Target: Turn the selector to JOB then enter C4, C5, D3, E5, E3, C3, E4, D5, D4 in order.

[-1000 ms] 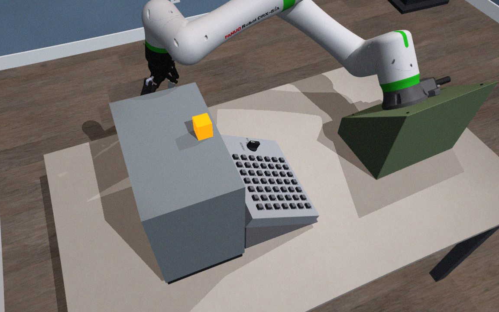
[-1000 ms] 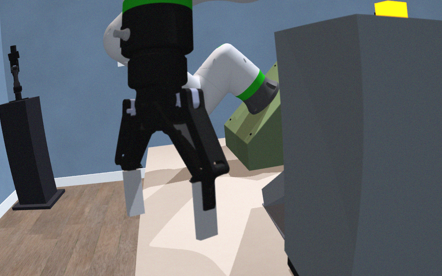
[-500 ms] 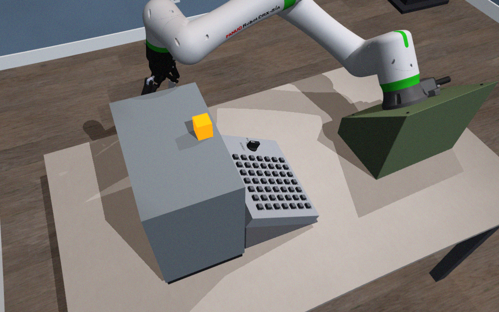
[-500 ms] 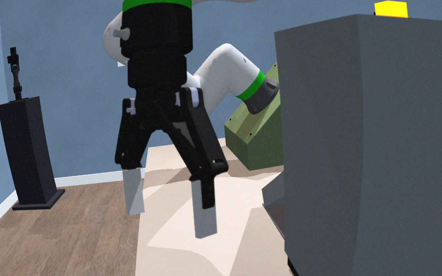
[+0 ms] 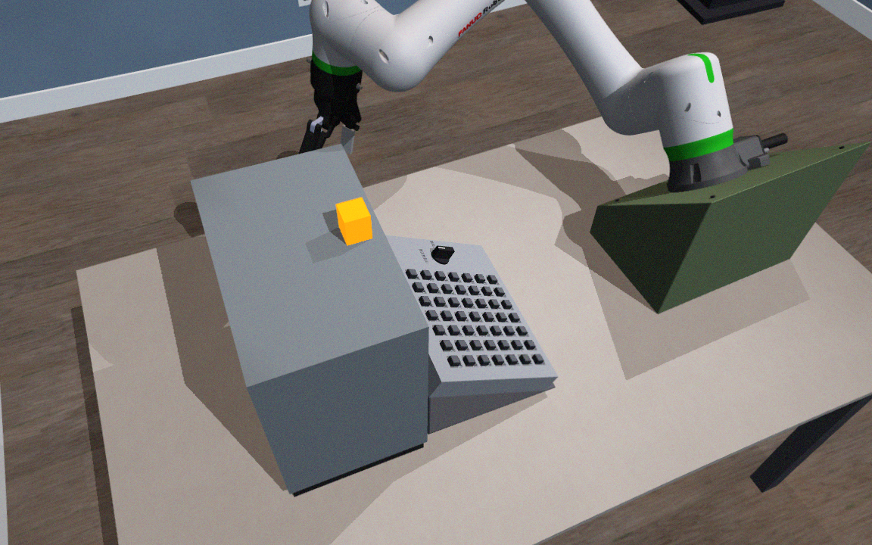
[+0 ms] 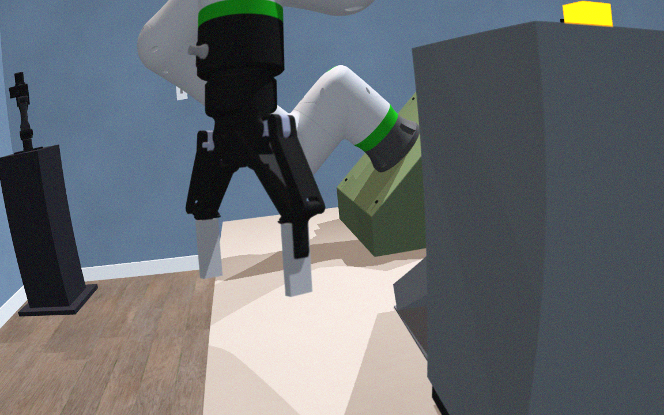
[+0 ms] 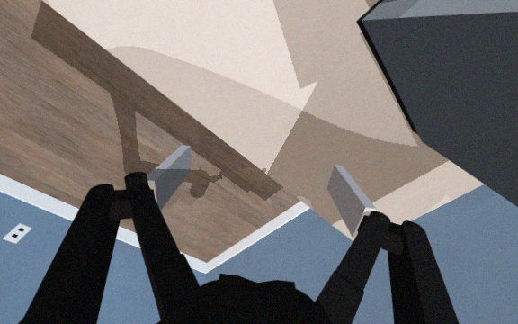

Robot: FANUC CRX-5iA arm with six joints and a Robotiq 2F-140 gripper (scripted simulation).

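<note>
The C5 key is 380 mm to the left of my hand, 150 mm behind it and 50 mm below it. Also, from my hand: selector knob: 250 mm to the left, 170 mm behind, 60 mm below.
</note>
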